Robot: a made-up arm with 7 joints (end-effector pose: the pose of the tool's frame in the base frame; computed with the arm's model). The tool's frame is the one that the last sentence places. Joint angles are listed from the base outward.
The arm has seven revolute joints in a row. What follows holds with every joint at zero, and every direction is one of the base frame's.
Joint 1 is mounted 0.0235 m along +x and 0.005 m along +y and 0.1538 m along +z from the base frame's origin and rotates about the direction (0.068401, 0.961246, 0.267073), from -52.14 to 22.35 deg.
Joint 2 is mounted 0.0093 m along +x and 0.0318 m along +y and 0.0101 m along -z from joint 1 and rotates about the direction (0.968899, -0.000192, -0.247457), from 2.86 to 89.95 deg.
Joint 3 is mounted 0.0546 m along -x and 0.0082 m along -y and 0.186 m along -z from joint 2 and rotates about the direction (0.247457, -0.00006, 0.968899), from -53.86 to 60.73 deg.
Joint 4 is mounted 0.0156 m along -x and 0.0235 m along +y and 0.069 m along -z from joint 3 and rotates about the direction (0.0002, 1, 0.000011), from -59.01 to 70.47 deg.
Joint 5 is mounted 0.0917 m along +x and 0.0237 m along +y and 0.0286 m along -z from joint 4 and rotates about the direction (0.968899, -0.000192, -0.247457), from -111.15 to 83.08 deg.
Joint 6 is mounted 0.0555 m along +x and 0.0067 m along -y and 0.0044 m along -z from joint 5 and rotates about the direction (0.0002, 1, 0.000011), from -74.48 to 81.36 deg.
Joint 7 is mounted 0.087 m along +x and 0.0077 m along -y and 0.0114 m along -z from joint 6 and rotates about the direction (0.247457, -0.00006, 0.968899), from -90.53 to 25.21 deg.
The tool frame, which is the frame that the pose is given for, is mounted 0.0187 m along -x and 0.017 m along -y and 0.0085 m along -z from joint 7; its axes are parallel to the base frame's.
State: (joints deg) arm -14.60 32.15 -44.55 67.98 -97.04 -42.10 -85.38
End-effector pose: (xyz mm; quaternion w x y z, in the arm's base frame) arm 164.5 281.5 -235.5 0.9140 -0.2502 -0.0264 -0.3183
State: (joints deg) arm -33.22 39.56 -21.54 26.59 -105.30 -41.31 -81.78
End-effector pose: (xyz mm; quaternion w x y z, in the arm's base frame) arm 344.8 241.1 -51.8 0.7130 -0.2861 -0.5110 -0.3855
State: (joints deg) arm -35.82 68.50 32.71 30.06 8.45 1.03 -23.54
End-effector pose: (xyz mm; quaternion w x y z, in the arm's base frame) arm 247.5 394.8 171.6 0.8613 0.4733 -0.1057 0.1517
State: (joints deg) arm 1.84 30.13 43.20 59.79 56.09 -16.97 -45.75
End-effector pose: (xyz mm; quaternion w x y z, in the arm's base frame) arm -10.9 330.0 -208.3 0.7694 0.1924 0.5649 -0.2276
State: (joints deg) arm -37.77 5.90 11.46 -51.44 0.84 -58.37 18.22
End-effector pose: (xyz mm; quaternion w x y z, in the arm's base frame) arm 125.4 42.9 110.2 0.2803 -0.1029 -0.9516 0.0731
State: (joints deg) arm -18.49 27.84 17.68 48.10 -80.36 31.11 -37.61
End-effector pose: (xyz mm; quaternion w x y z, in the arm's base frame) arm 204.1 258.4 -185.2 0.7808 -0.6215 0.0406 0.0493
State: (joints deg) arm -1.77 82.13 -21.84 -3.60 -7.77 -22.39 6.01
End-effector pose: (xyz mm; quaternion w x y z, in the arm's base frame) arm 211.4 239.6 1.0 0.8031 0.4753 -0.0857 -0.3490
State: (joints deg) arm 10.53 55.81 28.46 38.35 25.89 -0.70 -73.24
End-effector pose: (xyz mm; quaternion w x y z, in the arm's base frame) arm 69.5 433.8 -24.3 0.7365 0.1969 0.5909 -0.2639
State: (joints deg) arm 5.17 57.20 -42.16 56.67 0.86 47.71 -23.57
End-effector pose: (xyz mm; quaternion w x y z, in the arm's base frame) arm -10.8 397.4 -134.4 0.3493 0.3636 0.8633 -0.0216
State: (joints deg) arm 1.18 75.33 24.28 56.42 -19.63 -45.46 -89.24
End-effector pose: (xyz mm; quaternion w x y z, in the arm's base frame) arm 134.8 459.2 126.2 0.7941 0.3349 0.2324 -0.4509
